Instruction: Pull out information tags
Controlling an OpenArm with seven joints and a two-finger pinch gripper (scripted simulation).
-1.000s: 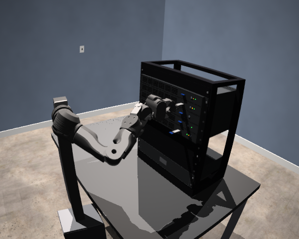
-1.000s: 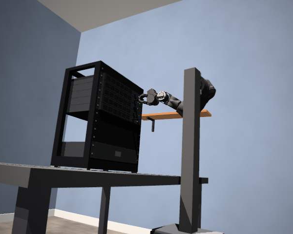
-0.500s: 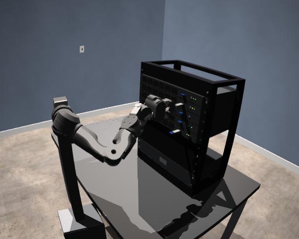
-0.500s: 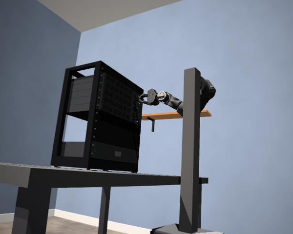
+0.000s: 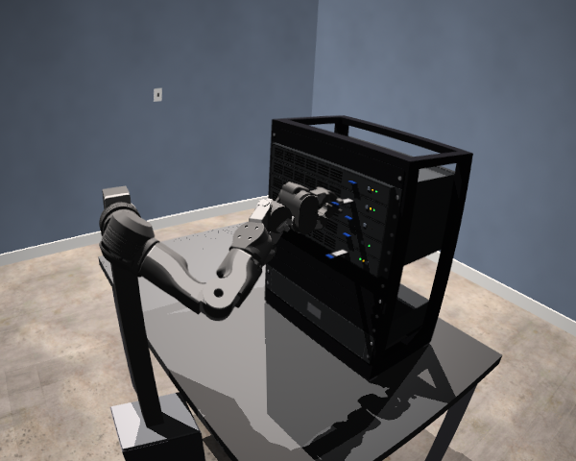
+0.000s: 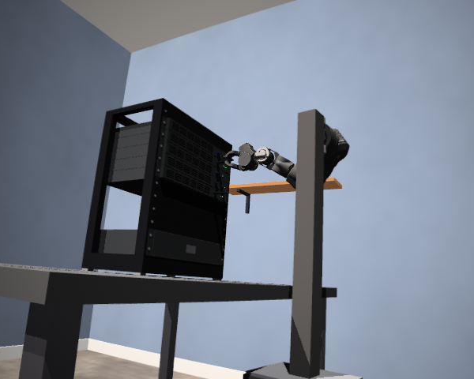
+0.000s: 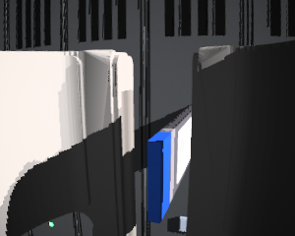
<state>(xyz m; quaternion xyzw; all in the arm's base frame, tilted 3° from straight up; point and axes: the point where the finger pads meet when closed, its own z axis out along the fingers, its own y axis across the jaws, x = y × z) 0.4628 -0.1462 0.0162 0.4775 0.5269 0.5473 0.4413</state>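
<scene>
Right now my hand is 4 cm short of the blue information tag and 1 cm to the right of it. Also, from my hand: base plate: 72 cm below, 46 cm behind, 18 cm to the left.
</scene>
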